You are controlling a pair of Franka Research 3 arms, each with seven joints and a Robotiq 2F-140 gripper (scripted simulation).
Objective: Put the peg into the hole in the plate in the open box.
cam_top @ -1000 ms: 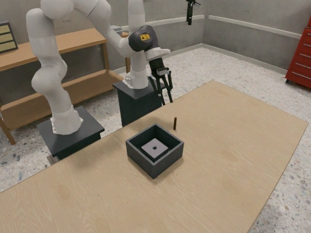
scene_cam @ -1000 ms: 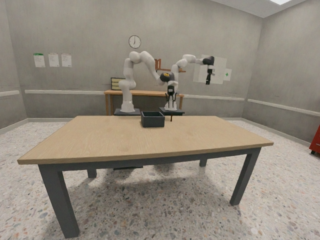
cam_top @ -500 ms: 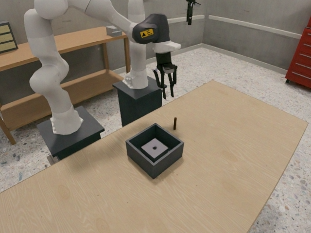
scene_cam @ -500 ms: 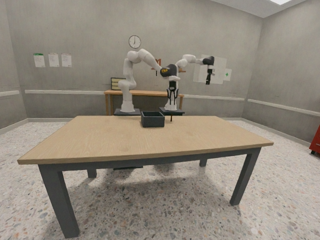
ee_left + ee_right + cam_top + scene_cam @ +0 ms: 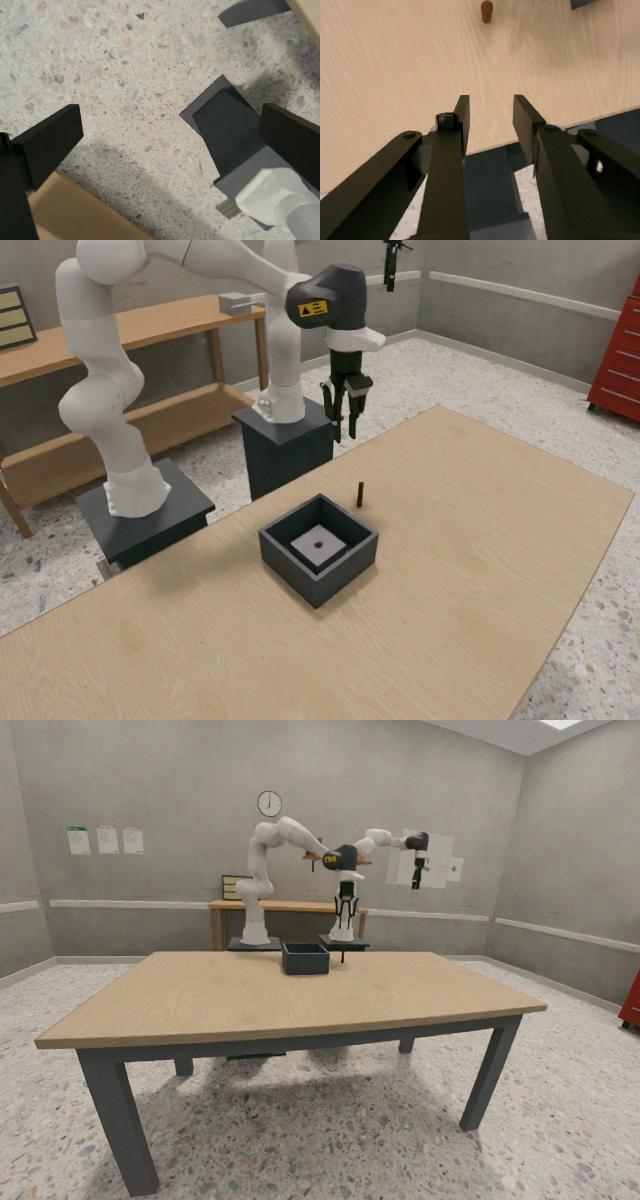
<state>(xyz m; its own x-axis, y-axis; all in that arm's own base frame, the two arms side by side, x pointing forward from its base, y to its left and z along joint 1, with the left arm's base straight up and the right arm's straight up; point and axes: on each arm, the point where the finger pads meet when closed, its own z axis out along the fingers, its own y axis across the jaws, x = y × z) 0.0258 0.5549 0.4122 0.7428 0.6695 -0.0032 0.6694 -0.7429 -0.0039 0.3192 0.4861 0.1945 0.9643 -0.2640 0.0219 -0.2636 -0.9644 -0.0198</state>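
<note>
The brown peg is 90 mm ahead of my right hand, 40 mm to the right of it and 150 mm below it. From my right hand the other things lie so: dark grey box (110 mm ahead, 270 mm to the right, 170 mm below); grey plate (110 mm ahead, 270 mm to the right, 150 mm below).
</note>
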